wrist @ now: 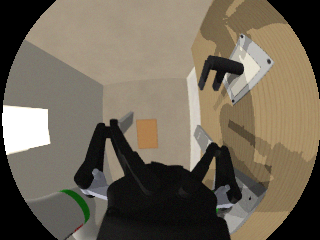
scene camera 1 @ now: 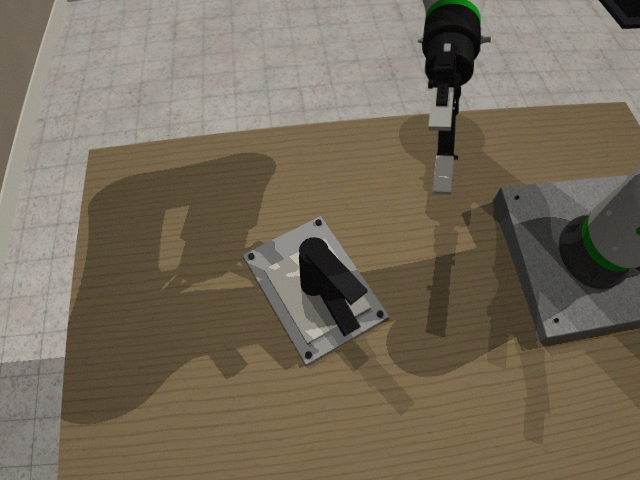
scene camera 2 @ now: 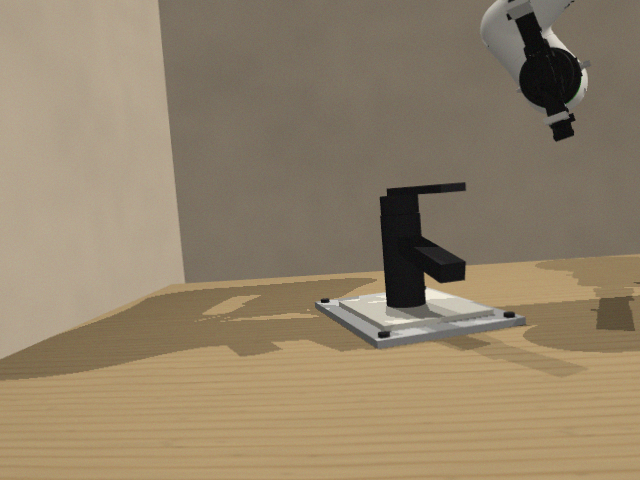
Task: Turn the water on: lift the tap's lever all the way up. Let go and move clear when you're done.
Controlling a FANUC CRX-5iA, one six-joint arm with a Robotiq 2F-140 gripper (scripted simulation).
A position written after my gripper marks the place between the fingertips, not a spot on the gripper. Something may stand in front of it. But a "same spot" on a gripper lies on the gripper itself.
Scene:
my gripper: wrist; scene camera 1; scene camera 2 535, 60
same spot on my gripper: (scene camera 1: 442, 111) = (wrist: 129, 122)
same spot on tap: (scene camera 2: 407, 255) = (scene camera 1: 320, 294)

